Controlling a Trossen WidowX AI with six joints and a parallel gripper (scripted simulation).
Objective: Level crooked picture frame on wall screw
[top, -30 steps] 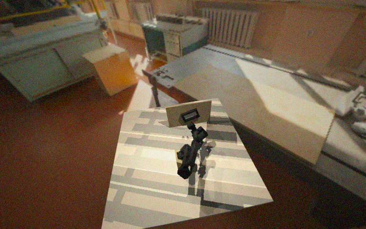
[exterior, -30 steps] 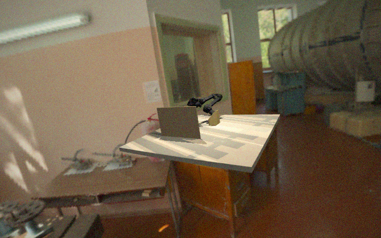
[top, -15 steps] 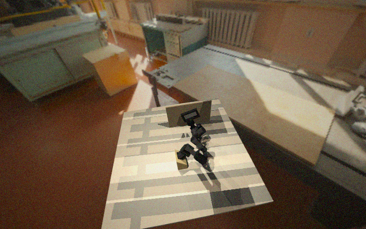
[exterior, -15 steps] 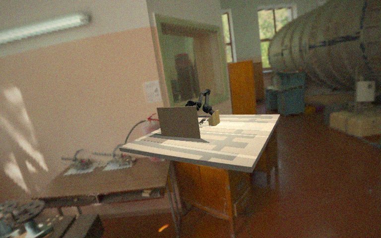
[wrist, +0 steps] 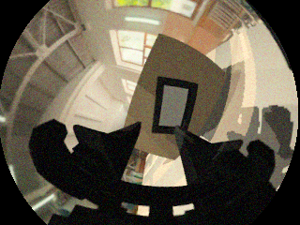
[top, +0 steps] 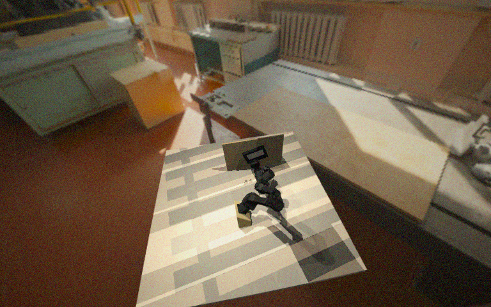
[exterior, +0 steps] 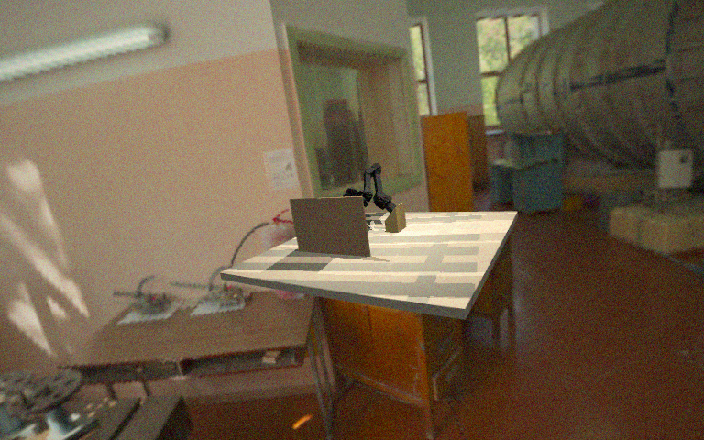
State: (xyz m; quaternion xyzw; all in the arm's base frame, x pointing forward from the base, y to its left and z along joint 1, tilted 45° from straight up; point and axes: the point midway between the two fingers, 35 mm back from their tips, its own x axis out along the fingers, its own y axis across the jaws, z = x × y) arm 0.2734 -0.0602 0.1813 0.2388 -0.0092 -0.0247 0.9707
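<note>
Right now my gripper tip is 130 mm short of the black picture frame, 30 mm to the left of it and 50 mm above it. From my gripper tip the other things lie so: tan wall board 140 mm ahead, 20 mm to the right, 60 mm below.
</note>
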